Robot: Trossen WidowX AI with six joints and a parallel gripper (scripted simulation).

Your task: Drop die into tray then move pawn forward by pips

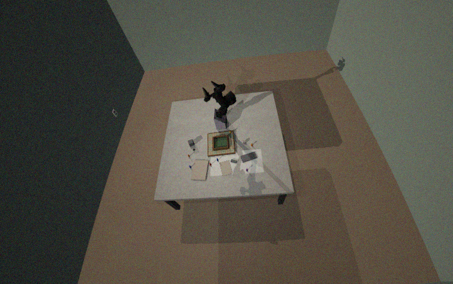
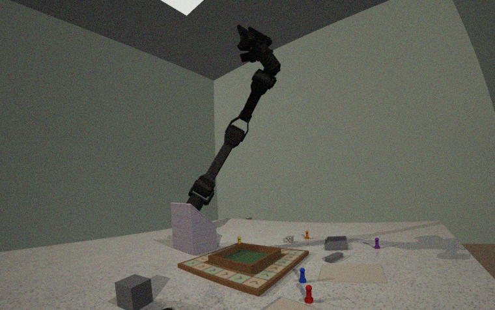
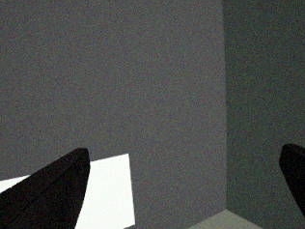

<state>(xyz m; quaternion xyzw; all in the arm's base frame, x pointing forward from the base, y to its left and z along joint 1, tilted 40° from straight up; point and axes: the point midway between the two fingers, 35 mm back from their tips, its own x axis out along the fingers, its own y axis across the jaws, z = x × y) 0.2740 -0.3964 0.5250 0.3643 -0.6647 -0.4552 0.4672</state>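
Right now the white die is 1 cm behind my gripper tip, 22 cm to the left of it and 80 cm below it. The rest, counted from my gripper tip: green dice tray (3 cm behind, 2 cm to the right, 81 cm below); then yellow pawn (15 cm behind, 8 cm to the left, 79 cm below); then red pawn (21 cm ahead, 14 cm to the right, 80 cm below).
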